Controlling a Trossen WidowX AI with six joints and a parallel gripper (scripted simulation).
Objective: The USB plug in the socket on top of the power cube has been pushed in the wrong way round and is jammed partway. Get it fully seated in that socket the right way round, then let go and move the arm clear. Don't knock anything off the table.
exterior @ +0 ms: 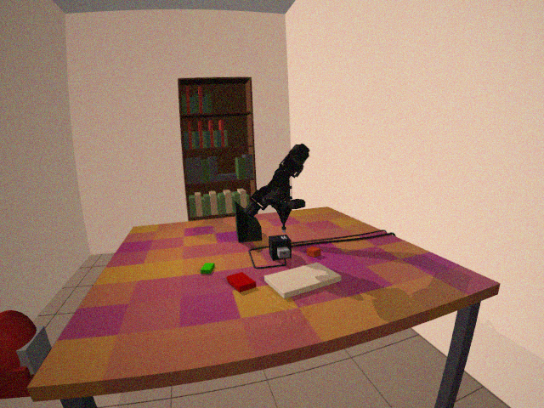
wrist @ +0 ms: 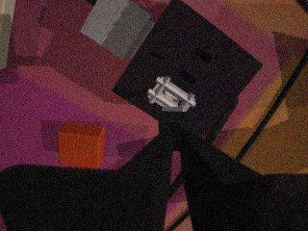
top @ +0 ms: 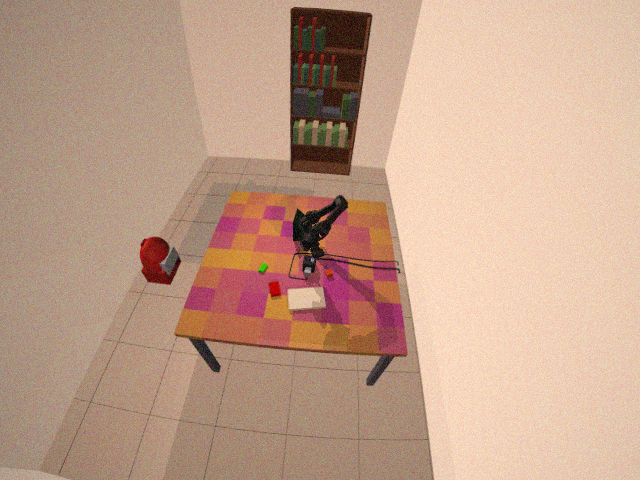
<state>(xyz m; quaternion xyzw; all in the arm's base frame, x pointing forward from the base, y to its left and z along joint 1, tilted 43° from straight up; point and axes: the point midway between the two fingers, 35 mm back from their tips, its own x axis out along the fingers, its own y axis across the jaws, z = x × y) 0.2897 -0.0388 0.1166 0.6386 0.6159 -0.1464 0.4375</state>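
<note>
The dark USB plug lies 2 cm below my gripper tip. Also, from my gripper tip: orange block: 6 cm ahead, 10 cm to the left, 12 cm below; then red block: 17 cm ahead, 23 cm to the right, 13 cm below; then white slab: 24 cm ahead, 4 cm to the right, 13 cm below.
</note>
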